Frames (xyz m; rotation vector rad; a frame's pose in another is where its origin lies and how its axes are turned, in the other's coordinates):
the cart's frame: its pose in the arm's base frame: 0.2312 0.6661 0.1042 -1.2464 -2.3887 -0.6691
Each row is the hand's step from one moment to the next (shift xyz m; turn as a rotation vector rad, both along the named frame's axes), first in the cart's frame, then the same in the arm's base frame.
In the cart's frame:
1: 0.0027 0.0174 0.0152 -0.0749 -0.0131 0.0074
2: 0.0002 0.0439 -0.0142 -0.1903 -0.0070 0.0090
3: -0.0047 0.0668 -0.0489 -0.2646 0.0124 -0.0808
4: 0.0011 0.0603 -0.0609 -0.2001 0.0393 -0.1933
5: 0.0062 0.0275 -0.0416 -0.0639 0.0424 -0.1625
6: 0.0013 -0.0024 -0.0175 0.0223 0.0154 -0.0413
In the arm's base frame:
1: 0.0115 0.0190 -0.0069 0.0291 -0.0519 -0.0479
2: 0.0379 0.0140 0.0223 0.0968 -0.1242 -0.1074
3: 0.0630 0.0027 0.0538 0.1622 -0.2141 -0.0674
4: 0.0556 -0.0034 0.0651 0.1606 -0.2212 0.0649
5: 0.0236 -0.0056 0.0440 0.0861 -0.1124 0.1107
6: -0.0010 -0.0102 0.0145 0.0048 -0.0008 0.0492

